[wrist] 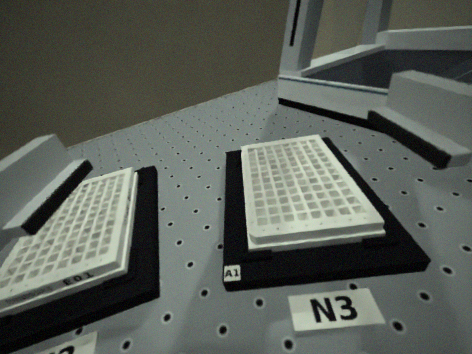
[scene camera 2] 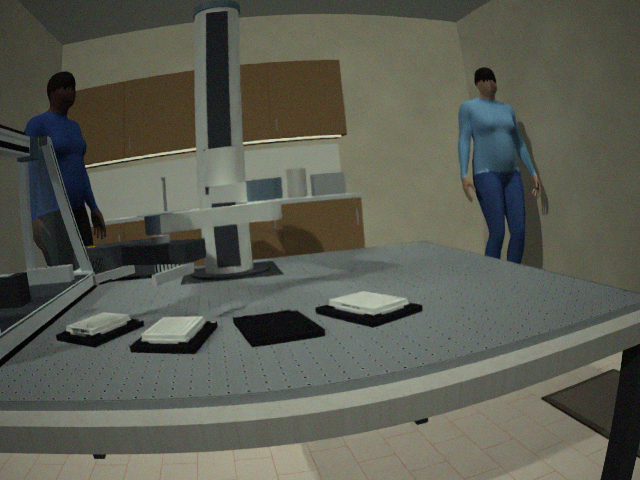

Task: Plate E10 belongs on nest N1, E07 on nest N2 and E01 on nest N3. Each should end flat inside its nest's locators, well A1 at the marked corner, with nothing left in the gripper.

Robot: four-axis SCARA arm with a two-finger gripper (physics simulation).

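Frame: origin at the arm's base, x right, y back, z down, level; centimetres.
Seen in the pictures: gripper, fingertip midpoint: [wrist: 222, 124] [scene camera 2: 122, 280]; arm's base, link origin: [scene camera 2: 230, 276].
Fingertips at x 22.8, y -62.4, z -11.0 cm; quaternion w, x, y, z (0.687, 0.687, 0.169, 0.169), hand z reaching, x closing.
Note:
Pixels of each thing's top centre, then the offset from my fingertips to it. "spot": a spot on its surface instead.
- white well plate marked E01, top centre: [wrist: 76, 216] [scene camera 2: 173, 325] dx -10.5, dy -9.7, dz +7.1 cm
- black nest N2, surface spot: [wrist: 148, 225] spot: dx -5.7, dy -6.1, dz +8.5 cm
- nest N3, top centre: [wrist: 292, 180] [scene camera 2: 98, 324] dx +6.4, dy -2.1, dz +7.9 cm
- third white plate, top centre: [scene camera 2: 367, 299] dx -45.8, dy -5.9, dz +7.1 cm
- far-right nest, top centre: [scene camera 2: 368, 304] dx -45.8, dy -5.9, dz +8.1 cm
- bare black nest, top centre: [scene camera 2: 274, 321] dx -28.4, dy -9.0, dz +8.1 cm
My gripper [scene camera 2: 144, 275] [wrist: 222, 124] is open and empty, above table level; its fingers stand at the left and right of the wrist view. In that view, a white well plate marked E01 [wrist: 82, 230] lies on black nest N2 [wrist: 148, 225], partly behind the left finger. Another white plate [wrist: 307, 187] [scene camera 2: 98, 323] lies flat on nest N3 [wrist: 325, 269] [scene camera 2: 82, 339], no name readable on it; the nest's A1 tag is at its near-left corner. In the scene view, E01 [scene camera 2: 173, 329] is second from left, and a third white plate [scene camera 2: 368, 302] lies on the far-right nest [scene camera 2: 371, 320], labels unreadable.
A bare black nest [scene camera 2: 279, 328] lies between the E01 nest and the far-right nest. A framed enclosure [scene camera 2: 66, 206] [wrist: 330, 95] stands on the left of the scene view, behind N3 in the wrist view. The arm's column [scene camera 2: 219, 170] stands at the table's rear. Two people stand beyond the table.

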